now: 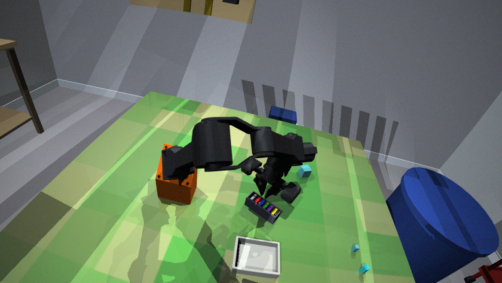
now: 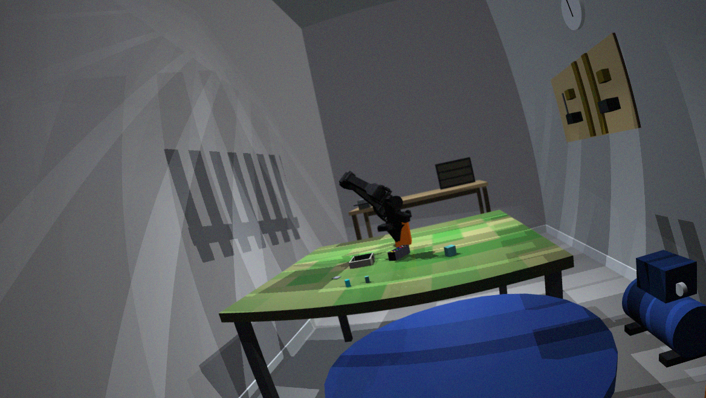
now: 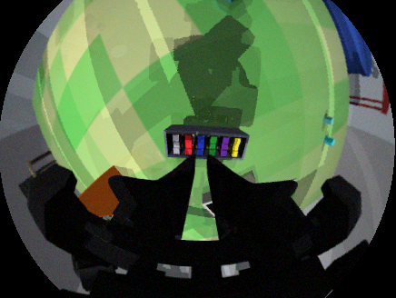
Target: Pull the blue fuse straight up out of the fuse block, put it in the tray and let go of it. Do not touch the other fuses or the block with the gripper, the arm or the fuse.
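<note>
My gripper tip is now 5 cm above the blue fuse. The rest, counted from my gripper tip: tray 2 cm behind, 18 cm to the right, 7 cm below; then small grey flat piece 16 cm ahead, 29 cm to the right, 7 cm below.
</note>
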